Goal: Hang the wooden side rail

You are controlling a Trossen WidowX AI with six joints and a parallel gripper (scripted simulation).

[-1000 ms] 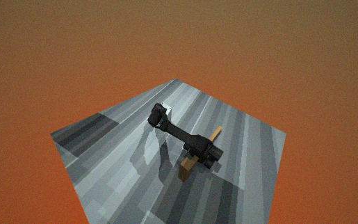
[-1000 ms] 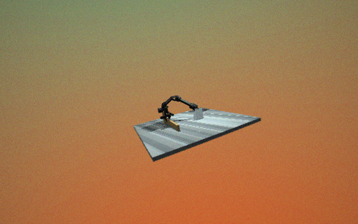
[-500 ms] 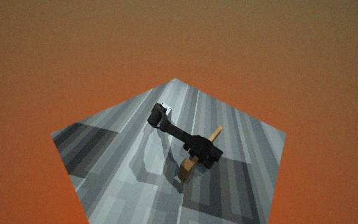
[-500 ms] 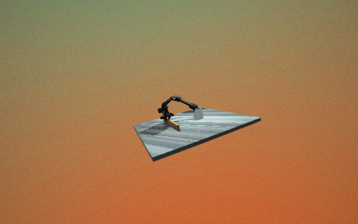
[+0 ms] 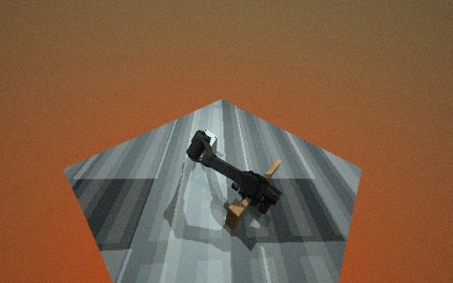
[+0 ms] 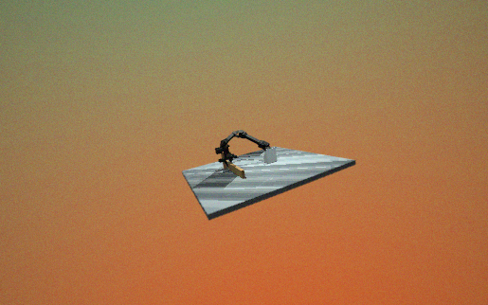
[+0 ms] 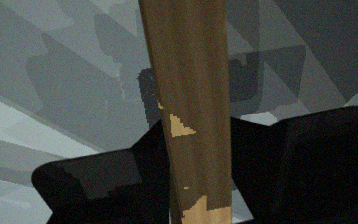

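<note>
Right now the headboard post is 11 cm to the right of my gripper tip, 5 cm above it and 1 cm behind it.
</note>
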